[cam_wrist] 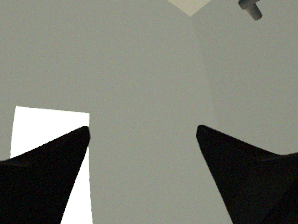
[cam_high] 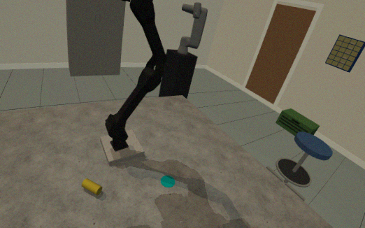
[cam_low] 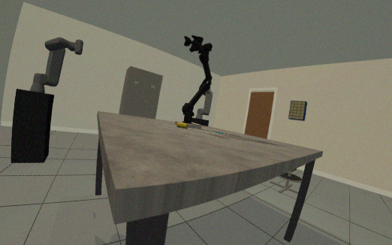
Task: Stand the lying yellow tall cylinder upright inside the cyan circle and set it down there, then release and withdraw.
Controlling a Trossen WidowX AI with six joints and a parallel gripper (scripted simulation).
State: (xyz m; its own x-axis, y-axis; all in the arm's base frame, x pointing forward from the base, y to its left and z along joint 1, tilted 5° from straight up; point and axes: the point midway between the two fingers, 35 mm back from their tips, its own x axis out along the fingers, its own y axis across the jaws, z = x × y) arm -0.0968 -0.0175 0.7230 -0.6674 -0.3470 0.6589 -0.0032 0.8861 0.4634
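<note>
Right now my gripper tip is 25 cm short of the yellow tall cylinder, 8 cm to the left of it and 76 cm above it. Also, from my gripper tip: cyan circle 34 cm ahead, 19 cm to the left, 77 cm below.
</note>
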